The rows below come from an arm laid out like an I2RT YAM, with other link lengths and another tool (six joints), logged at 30 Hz.
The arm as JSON. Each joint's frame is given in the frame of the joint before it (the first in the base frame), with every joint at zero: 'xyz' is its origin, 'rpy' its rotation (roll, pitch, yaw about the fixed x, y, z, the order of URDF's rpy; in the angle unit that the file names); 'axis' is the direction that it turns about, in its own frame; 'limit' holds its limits. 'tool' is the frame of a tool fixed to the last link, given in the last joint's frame.
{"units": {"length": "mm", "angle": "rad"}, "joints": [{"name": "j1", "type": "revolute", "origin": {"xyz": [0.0, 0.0, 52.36], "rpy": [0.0, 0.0, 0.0]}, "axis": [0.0, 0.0, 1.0], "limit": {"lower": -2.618, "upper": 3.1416}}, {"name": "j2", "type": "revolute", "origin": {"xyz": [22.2, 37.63, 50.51], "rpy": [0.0, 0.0, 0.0]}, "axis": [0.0, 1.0, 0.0], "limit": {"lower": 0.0, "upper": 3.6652}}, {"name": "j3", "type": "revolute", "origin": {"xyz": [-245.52, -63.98, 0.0], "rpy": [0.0, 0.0, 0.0]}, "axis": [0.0, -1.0, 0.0], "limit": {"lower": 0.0, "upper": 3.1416}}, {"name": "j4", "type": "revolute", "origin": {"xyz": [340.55, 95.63, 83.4], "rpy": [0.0, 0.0, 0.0]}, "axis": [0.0, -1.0, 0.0], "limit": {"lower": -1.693, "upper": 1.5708}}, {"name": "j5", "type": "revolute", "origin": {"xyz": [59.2, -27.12, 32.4], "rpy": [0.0, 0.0, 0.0]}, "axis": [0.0, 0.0, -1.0], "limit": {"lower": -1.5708, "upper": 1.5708}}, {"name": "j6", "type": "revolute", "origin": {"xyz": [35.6, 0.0, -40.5], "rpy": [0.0, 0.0, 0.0]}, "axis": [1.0, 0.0, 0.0], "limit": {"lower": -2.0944, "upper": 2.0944}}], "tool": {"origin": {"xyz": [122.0, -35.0, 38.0], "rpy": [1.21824, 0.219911, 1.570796]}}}
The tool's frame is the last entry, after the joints.
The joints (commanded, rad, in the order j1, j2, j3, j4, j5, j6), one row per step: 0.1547 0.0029 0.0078 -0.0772 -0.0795 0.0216; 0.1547 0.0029 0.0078 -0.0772 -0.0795 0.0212; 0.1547 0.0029 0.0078 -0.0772 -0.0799 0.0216; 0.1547 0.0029 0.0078 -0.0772 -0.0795 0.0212; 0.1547 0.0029 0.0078 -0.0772 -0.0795 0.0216; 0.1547 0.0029 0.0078 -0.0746 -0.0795 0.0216; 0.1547 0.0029 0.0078 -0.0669 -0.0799 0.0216; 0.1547 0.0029 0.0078 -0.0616 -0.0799 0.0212; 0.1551 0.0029 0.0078 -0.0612 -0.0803 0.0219; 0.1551 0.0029 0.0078 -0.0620 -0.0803 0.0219; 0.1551 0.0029 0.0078 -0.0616 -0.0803 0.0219; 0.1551 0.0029 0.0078 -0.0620 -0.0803 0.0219; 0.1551 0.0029 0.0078 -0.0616 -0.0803 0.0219; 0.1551 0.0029 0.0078 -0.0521 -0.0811 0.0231; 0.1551 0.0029 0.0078 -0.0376 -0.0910 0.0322; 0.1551 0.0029 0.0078 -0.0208 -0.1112 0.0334; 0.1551 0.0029 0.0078 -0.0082 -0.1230 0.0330; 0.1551 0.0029 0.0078 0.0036 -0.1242 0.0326; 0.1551 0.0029 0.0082 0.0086 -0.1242 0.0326; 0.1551 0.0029 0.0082 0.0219 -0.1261 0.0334
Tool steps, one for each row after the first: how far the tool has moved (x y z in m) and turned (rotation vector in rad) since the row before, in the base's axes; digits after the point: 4 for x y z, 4 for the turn. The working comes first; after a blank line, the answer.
Tool pose at each row, in the base's axes (x y z in m, rotation vector in rad; the steps are taken from these numbers as rounded here): 0.3305 0.0708 0.2019 0.7328 1.2391 1.4110; 0.3305 0.0708 0.2019 0.7324 1.2393 1.4108; 0.3305 0.0708 0.2019 0.7326 1.2393 1.4113; 0.3305 0.0708 0.2019 0.7324 1.2393 1.4108; 0.3305 0.0708 0.2019 0.7328 1.2391 1.4110; 0.3305 0.0707 0.2025 0.7310 1.2369 1.4118; 0.3304 0.0708 0.2041 0.7257 1.2304 1.4146; 0.3303 0.0708 0.2053 0.7218 1.2261 1.4160; 0.3303 0.0710 0.2054 0.7217 1.2258 1.4172; 0.3303 0.0710 0.2052 0.7222 1.2265 1.4170; 0.3303 0.0710 0.2053 0.7220 1.2261 1.4171; 0.3303 0.0710 0.2052 0.7222 1.2265 1.4170; 0.3303 0.0710 0.2053 0.7220 1.2261 1.4171; 0.3301 0.0710 0.2074 0.7162 1.2178 1.4214; 0.3299 0.0723 0.2102 0.7096 1.2060 1.4397; 0.3294 0.0754 0.2139 0.6892 1.2010 1.4624; 0.3290 0.0773 0.2166 0.6742 1.1962 1.4757; 0.3286 0.0774 0.2193 0.6650 1.1868 1.4797; 0.3284 0.0774 0.2206 0.6613 1.1822 1.4812; 0.3280 0.0776 0.2235 0.6517 1.1714 1.4869

0.0000 0.0000 0.0000 -0.0004 -0.0001 0.0001; 0.0000 0.0000 0.0000 0.0004 0.0001 0.0003; 0.0000 0.0000 0.0000 -0.0004 -0.0001 -0.0003; 0.0000 0.0000 0.0000 0.0004 0.0001 -0.0001; 0.0000 -0.0001 0.0006 0.0003 -0.0026 0.0000; -0.0001 0.0001 0.0016 0.0013 -0.0076 0.0004; -0.0001 0.0000 0.0012 0.0004 -0.0053 0.0000; 0.0000 0.0002 0.0001 0.0007 -0.0003 0.0008; 0.0000 0.0000 -0.0002 -0.0001 0.0008 0.0001; 0.0000 0.0000 0.0001 0.0001 -0.0004 -0.0001; 0.0000 0.0000 -0.0001 -0.0001 0.0004 0.0001; 0.0000 0.0000 0.0001 0.0001 -0.0004 -0.0001; -0.0002 0.0000 0.0021 0.0026 -0.0091 0.0008; -0.0002 0.0013 0.0028 0.0115 -0.0121 0.0095; -0.0005 0.0031 0.0037 0.0042 -0.0162 0.0201; -0.0004 0.0019 0.0027 0.0017 -0.0125 0.0119; -0.0004 0.0001 0.0027 0.0014 -0.0118 0.0011; -0.0002 0.0000 0.0013 0.0008 -0.0053 0.0000; -0.0004 0.0002 0.0029 0.0027 -0.0129 0.0019
